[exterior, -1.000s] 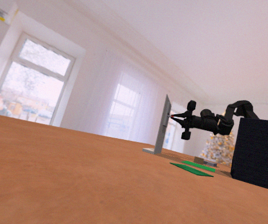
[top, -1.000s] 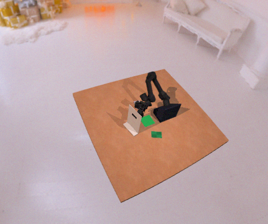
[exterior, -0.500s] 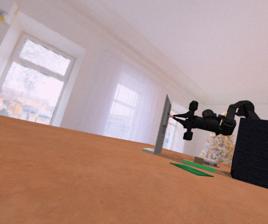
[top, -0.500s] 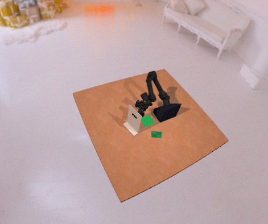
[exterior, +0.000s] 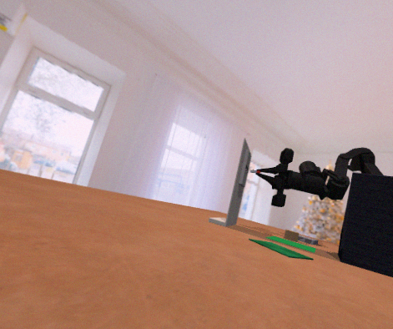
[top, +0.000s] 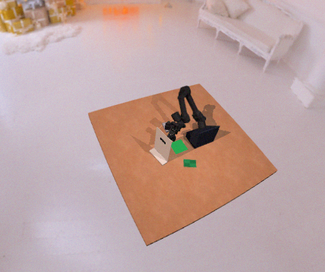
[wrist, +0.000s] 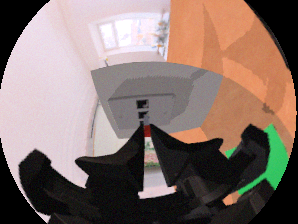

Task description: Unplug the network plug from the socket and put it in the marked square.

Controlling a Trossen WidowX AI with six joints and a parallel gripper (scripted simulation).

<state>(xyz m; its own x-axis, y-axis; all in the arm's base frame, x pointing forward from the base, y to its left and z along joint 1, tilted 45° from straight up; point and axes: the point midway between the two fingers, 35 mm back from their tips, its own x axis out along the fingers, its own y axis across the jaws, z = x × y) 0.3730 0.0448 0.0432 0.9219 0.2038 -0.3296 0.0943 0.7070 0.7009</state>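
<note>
Now: the green marked square 14 cm behind my gripper tip and 19 cm below it. From my gripper tip the other things lie so: network plug right at my gripper tip; tan block 13 cm behind, 11 cm to the right, 17 cm below; upright panel 5 cm ahead, 1 cm to the left, 7 cm below.
</note>
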